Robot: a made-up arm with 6 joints.
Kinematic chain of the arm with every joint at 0, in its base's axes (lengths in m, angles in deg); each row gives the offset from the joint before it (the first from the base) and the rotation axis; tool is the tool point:
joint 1: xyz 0 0 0.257 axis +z
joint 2: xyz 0 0 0 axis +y
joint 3: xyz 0 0 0.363 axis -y
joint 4: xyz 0 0 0 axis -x
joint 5: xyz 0.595 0 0 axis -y
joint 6: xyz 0 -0.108 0 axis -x
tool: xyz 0 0 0
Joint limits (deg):
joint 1: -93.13..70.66
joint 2: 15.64..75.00
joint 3: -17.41..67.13
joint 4: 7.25..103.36
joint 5: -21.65..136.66
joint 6: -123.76..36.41
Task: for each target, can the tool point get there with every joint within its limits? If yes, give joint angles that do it. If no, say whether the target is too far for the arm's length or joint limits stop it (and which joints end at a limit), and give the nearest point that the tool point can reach.
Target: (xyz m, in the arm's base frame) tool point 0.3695 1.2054 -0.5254
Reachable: no: too far | nearest point 0.2374 0.7493 -0.0684 | short by 0.659 m
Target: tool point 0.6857 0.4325 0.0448
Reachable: yes | joints 38.81 65.53 22.86 30.85 85.46 -1.19
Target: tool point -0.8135 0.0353 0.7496
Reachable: no: joint limits stop it (at a limit: joint 1, joint 2, joint 3) | nearest point -0.1305 -0.4457 1.0850 | short by 0.900 m
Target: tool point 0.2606 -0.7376 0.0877
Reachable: yes | joints -69.16 56.66 8.92 79.96 60.04 20.33
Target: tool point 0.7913 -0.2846 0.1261
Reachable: yes | joints -15.29 61.63 23.13 52.46 36.18 -14.16
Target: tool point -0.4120 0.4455 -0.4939
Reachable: no: joint limits stop it (at a limit: joint 1, joint 2, joint 3, joint 4) | nearest point 0.1191 0.4146 -0.2479 | short by 0.586 m
